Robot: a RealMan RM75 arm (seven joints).
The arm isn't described. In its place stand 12 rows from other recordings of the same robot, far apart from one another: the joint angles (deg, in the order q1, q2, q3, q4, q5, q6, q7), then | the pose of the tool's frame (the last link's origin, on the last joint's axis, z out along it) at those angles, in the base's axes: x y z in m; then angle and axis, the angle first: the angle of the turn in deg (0 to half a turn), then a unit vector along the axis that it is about.
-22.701 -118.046 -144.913 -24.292 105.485 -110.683 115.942 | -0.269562 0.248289 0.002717 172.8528 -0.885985 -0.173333 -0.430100
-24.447 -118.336 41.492 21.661 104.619 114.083 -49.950 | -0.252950 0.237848 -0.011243 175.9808 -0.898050 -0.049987 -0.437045
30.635 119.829 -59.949 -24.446 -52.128 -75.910 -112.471 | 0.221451 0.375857 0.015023 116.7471 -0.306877 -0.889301 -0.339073
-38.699 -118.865 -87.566 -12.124 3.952 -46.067 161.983 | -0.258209 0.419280 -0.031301 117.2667 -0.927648 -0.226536 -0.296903
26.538 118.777 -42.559 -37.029 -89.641 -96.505 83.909 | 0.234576 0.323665 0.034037 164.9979 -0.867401 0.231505 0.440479
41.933 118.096 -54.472 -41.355 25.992 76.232 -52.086 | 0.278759 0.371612 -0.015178 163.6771 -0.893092 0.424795 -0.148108
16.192 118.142 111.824 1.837 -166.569 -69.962 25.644 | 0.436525 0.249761 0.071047 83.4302 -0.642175 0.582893 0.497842
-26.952 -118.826 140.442 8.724 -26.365 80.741 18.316 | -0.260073 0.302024 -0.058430 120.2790 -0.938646 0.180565 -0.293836
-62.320 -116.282 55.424 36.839 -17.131 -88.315 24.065 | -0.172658 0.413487 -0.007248 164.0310 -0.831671 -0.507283 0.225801
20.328 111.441 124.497 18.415 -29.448 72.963 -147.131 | 0.348965 0.340158 0.123339 101.4596 -0.840375 0.212825 0.498473
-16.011 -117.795 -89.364 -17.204 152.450 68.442 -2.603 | -0.375259 0.307291 0.073305 80.7171 -0.832255 -0.340640 -0.437396
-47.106 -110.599 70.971 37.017 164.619 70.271 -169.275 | -0.296518 0.407694 0.033958 142.6645 -0.758238 -0.594808 0.266979
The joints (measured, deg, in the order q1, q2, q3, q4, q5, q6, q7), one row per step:
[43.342, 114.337, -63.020, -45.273, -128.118, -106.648, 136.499]
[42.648, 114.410, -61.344, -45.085, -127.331, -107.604, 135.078]
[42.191, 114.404, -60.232, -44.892, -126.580, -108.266, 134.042]
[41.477, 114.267, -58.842, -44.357, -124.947, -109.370, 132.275]
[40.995, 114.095, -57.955, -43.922, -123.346, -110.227, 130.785]
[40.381, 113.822, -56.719, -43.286, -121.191, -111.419, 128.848]
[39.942, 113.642, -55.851, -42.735, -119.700, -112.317, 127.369]
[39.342, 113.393, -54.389, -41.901, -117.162, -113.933, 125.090]
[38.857, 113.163, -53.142, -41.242, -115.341, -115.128, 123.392]
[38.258, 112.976, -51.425, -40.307, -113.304, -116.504, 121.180]
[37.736, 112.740, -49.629, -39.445, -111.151, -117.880, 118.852]
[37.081, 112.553, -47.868, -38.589, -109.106, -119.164, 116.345]
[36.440, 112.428, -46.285, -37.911, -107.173, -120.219, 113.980]
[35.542, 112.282, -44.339, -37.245, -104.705, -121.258, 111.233]
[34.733, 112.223, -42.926, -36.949, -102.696, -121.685, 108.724]
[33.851, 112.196, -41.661, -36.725, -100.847, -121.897, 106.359]
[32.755, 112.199, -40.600, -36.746, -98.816, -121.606, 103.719]
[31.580, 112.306, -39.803, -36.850, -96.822, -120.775, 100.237]
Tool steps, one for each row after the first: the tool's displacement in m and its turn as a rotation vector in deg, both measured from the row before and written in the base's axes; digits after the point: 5 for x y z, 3 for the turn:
[0.00146, -0.00263, 0.00260, 0.147, 2.431, -0.190]
[0.00071, -0.00166, 0.00204, 0.163, 1.843, -0.056]
[0.00092, -0.00303, 0.00323, 0.105, 3.122, 0.080]
[-0.00020, -0.00197, 0.00278, 0.176, 2.632, 0.367]
[-0.00024, -0.00242, 0.00428, 0.378, 3.545, 0.473]
[0.00006, -0.00200, 0.00297, 0.273, 2.552, 0.403]
[-0.00102, -0.00296, 0.00528, 0.556, 4.326, 0.785]
[-0.00014, -0.00201, 0.00465, 0.695, 3.224, 0.506]
[0.00032, -0.00248, 0.00532, 1.128, 3.986, 0.584]
[-0.00013, -0.00178, 0.00629, 1.598, 4.084, 0.848]
[0.00087, -0.00224, 0.00605, 1.921, 3.969, 0.879]
[0.00089, -0.00190, 0.00558, 2.159, 3.588, 0.872]
[0.00171, -0.00197, 0.00730, 3.181, 4.205, 0.831]
[0.00177, -0.00106, 0.00558, 3.272, 3.052, 0.773]
[0.00249, -0.00119, 0.00504, 3.312, 2.617, 0.513]
[0.00336, -0.00080, 0.00499, 4.052, 2.279, 0.361]
[0.00383, -0.00032, 0.00381, 4.898, 1.827, 0.542]

